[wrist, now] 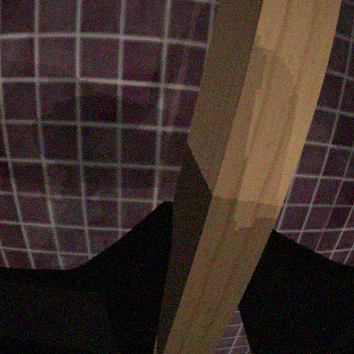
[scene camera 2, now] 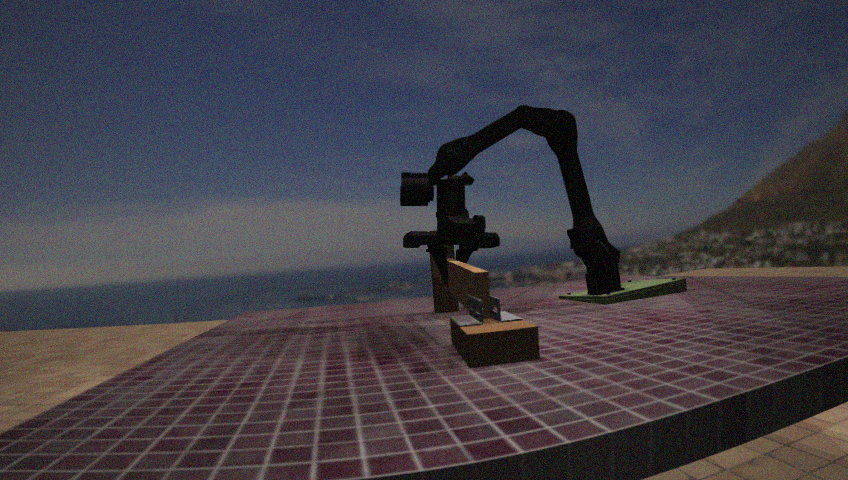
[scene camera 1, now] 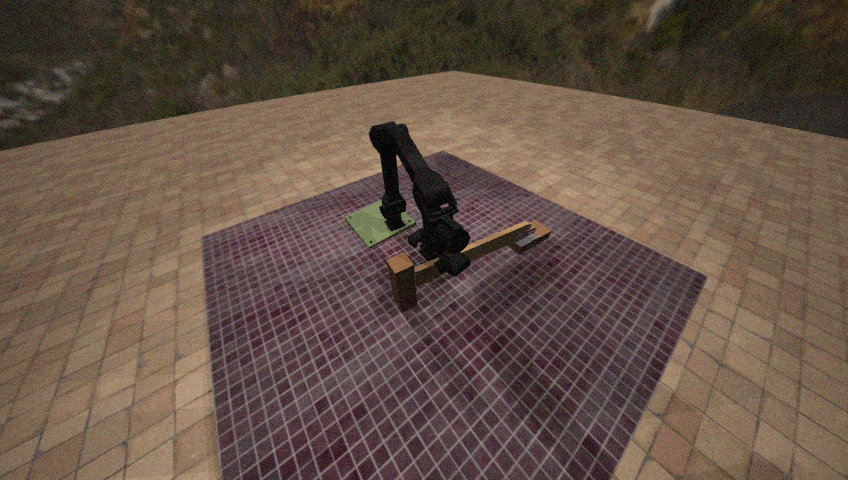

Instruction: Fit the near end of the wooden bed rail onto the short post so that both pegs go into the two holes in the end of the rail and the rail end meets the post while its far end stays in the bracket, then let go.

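Places are measured from the arm's base along level axes (x ahead, y left, z up), in metres.
Pixels of known places: gripper, fingertip midpoint: (wrist: 194,209) (scene camera 1: 438,270); arm's base at its link origin: (scene camera 2: 605,292) (scene camera 1: 394,223).
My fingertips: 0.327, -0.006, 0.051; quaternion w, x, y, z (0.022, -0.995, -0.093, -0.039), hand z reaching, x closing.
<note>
Ahead of a thing's pixels: the offset from my fingertips to its top centre, as dx, dy, dz. "*": to the spot under its first point. Level surfaces: height alone.
The wooden bed rail @(+0.001, +0.139, +0.051) (scene camera 1: 496,243) (scene camera 2: 468,267) (wrist: 280,125) runs from the bracket to beside the short post. My gripper (scene camera 1: 439,261) (scene camera 2: 455,270) (wrist: 194,209) is shut on the rail near its post end, with one black finger against each side. The short post @(* +0.030, -0.129, +0.057) (scene camera 1: 402,285) (scene camera 2: 442,297) stands upright. The rail's near end shows right beside it in scene camera 1; whether they touch I cannot tell. The pegs and the holes are hidden. The rail's far end sits between the metal plates of the bracket @(+0.003, +0.356, -0.001) (scene camera 1: 526,239) (scene camera 2: 474,309).
The bracket is on a low wooden block @(+0.003, +0.387, -0.031) (scene camera 1: 541,230) (scene camera 2: 499,344). The arm's base stands on a green plate (scene camera 1: 371,228) (scene camera 2: 660,288) behind the rail. Everything stands on a purple tiled top @(dz -0.067) (scene camera 1: 357,380) (scene camera 2: 333,410), whose edge shows in scene camera 2.
</note>
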